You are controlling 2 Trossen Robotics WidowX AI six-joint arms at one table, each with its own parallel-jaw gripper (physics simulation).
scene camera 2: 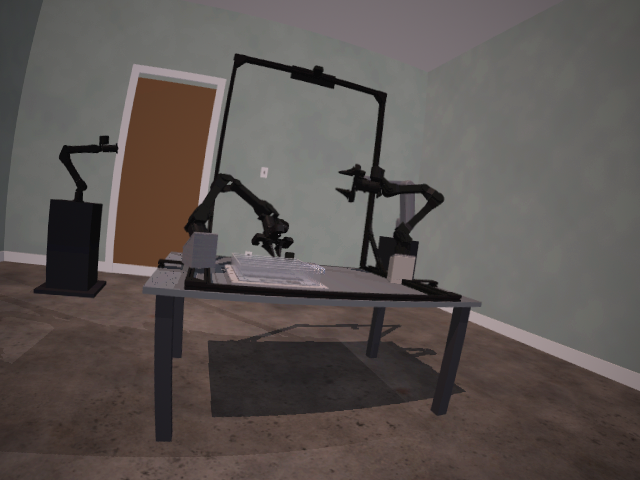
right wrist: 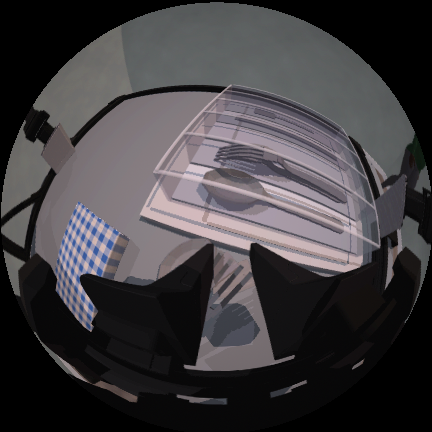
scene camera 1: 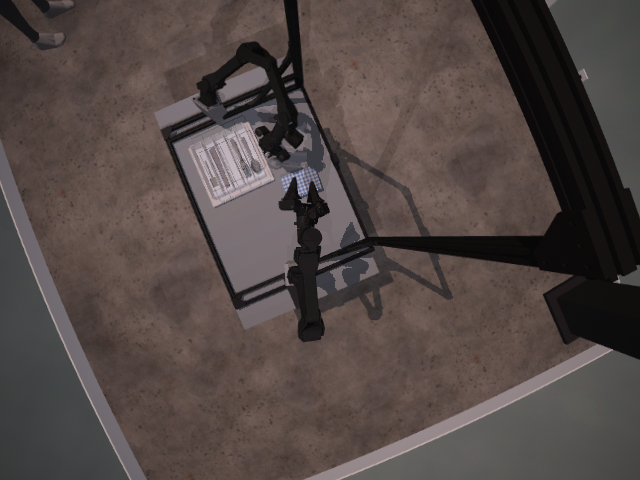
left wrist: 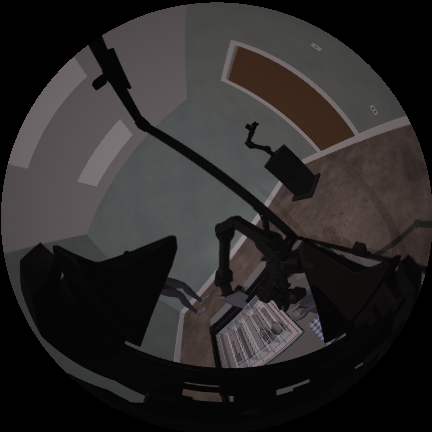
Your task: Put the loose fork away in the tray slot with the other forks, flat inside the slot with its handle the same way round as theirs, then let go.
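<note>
My right gripper [scene camera 1: 272,151] [scene camera 2: 272,248] [right wrist: 231,249] is shut on the loose fork [right wrist: 225,278] and holds it just above the table, beside the near edge of the clear cutlery tray [scene camera 1: 218,200] [scene camera 2: 280,284] [right wrist: 257,238]. The fork's tines show between the fingers; its handle is hidden. In the tray, the other forks [right wrist: 257,157] lie in the second slot from my gripper, next to a spoon [right wrist: 233,187] in the nearest slot. My left gripper [scene camera 1: 302,190] [scene camera 2: 347,183] [left wrist: 241,245] is open and empty, held high above the table.
A blue checked cloth [scene camera 1: 301,181] [right wrist: 86,257] [left wrist: 318,324] lies on the table beside the tray. A round grey disc [right wrist: 177,257] lies under my right gripper. A black frame [scene camera 2: 377,143] stands around the table.
</note>
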